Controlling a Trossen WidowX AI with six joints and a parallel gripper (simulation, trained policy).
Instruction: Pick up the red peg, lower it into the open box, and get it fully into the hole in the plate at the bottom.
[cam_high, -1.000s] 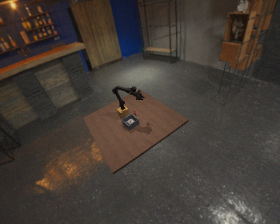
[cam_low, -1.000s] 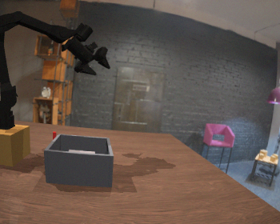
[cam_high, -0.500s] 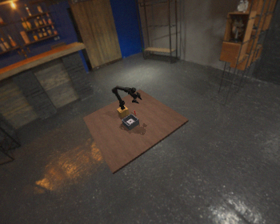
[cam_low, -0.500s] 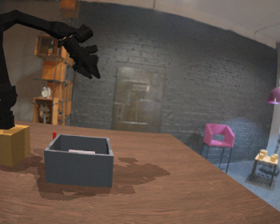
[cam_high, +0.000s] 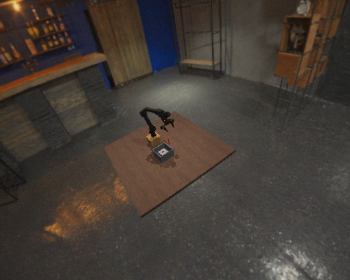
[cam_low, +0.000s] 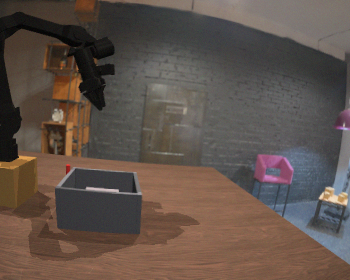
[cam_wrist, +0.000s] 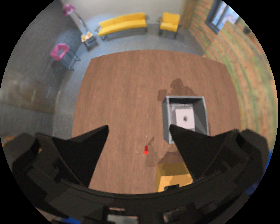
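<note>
Now: gripper tip 230 mm above the red peg and 110 mm past it. Also, from my gripper tip: plate: 230 mm below, 190 mm to the right, 20 mm ahead; then grey box: 250 mm below, 190 mm to the right, 20 mm ahead.
</note>
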